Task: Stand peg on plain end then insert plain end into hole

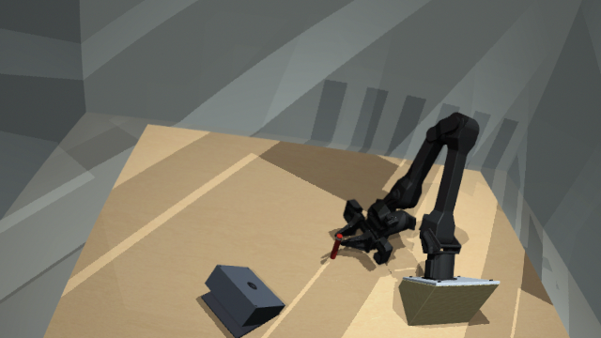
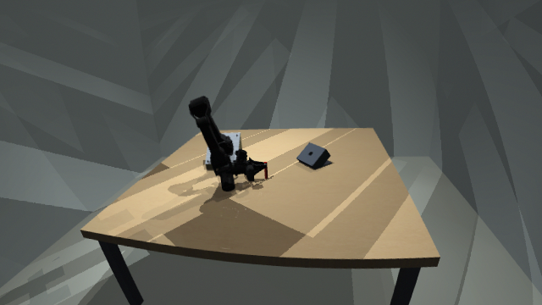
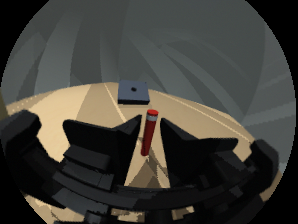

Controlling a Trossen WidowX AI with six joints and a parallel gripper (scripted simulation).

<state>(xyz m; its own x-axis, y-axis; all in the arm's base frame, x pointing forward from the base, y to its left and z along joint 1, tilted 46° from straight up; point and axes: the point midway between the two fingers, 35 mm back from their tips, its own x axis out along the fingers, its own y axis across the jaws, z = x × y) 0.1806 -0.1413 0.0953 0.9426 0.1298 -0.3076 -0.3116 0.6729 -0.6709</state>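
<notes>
My gripper tip is 10 mm above the red peg. The rest, counted from my gripper tip: sloped panel (220 mm ahead, 150 mm to the left, 30 mm below).
</notes>
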